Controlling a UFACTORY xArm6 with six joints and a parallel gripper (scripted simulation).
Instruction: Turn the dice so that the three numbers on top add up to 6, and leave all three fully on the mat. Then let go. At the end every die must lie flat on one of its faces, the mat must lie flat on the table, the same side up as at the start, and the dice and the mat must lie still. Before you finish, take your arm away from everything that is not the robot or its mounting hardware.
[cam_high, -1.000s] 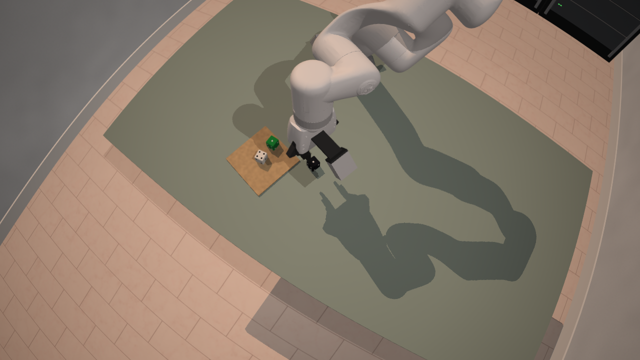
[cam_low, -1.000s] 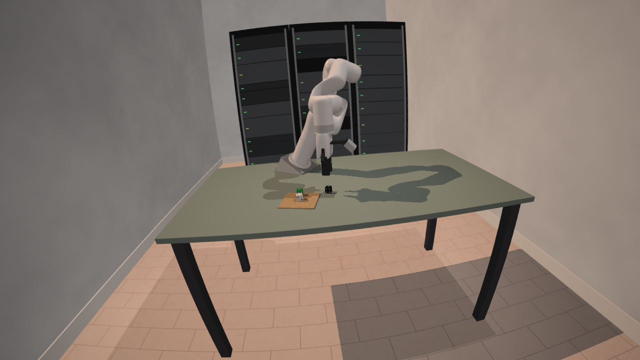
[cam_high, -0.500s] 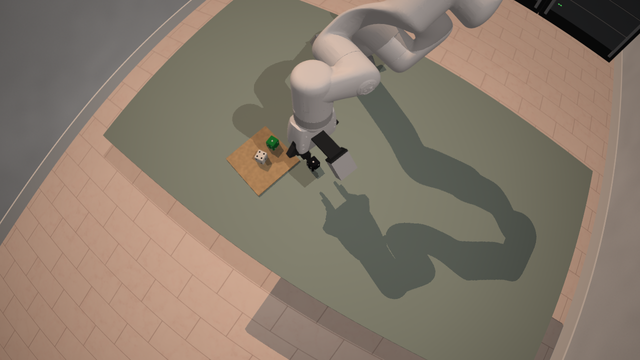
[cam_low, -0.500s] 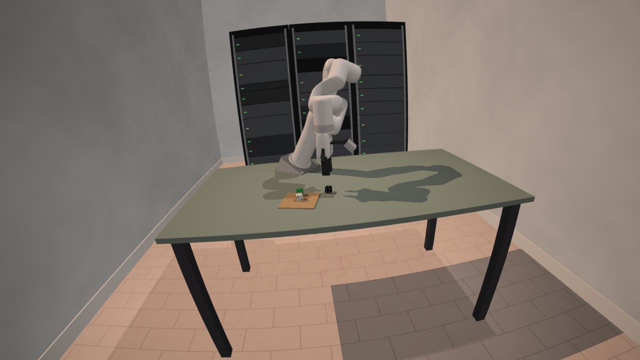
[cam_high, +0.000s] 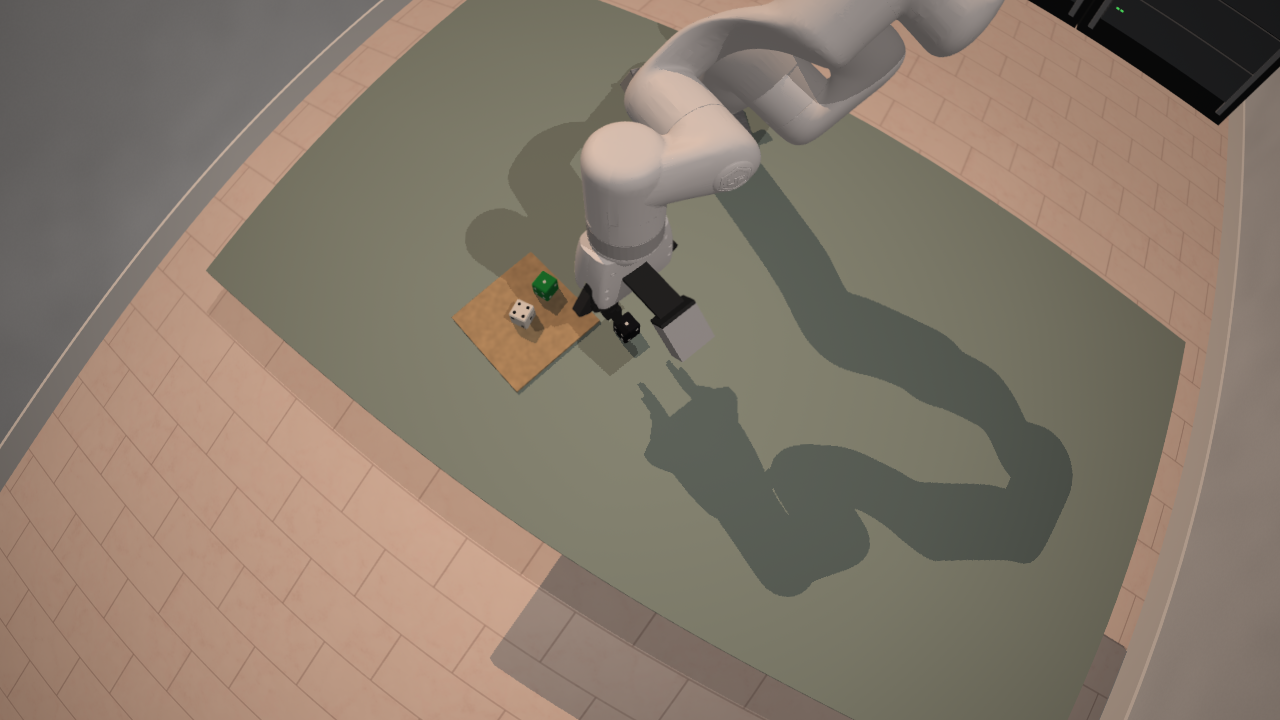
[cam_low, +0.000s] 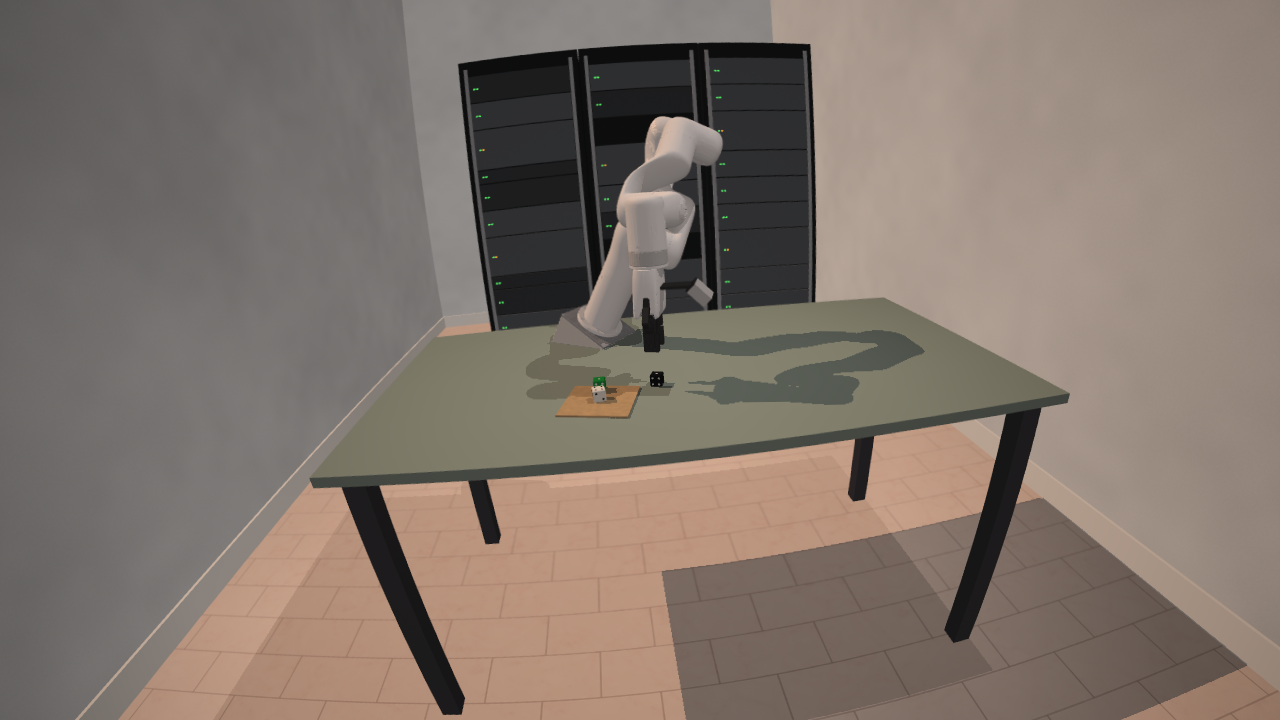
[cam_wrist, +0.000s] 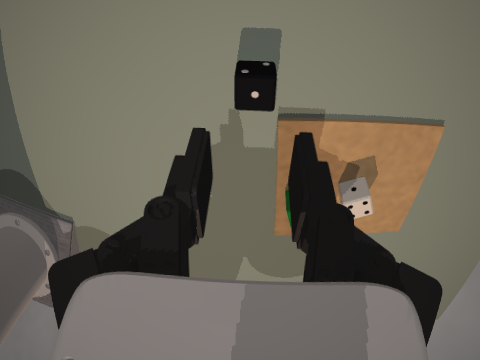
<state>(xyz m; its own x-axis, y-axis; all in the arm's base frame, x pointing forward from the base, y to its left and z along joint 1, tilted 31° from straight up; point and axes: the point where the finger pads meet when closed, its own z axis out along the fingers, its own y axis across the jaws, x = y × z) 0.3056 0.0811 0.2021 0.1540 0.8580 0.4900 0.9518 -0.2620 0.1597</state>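
Now: the black die 9 cm below my hand. The rest, counted from my hand: white die 8 cm ahead, 11 cm to the right, 8 cm below; brown mat 8 cm ahead, 11 cm to the right, 10 cm below; green die 3 cm ahead, 12 cm to the right, 8 cm below.
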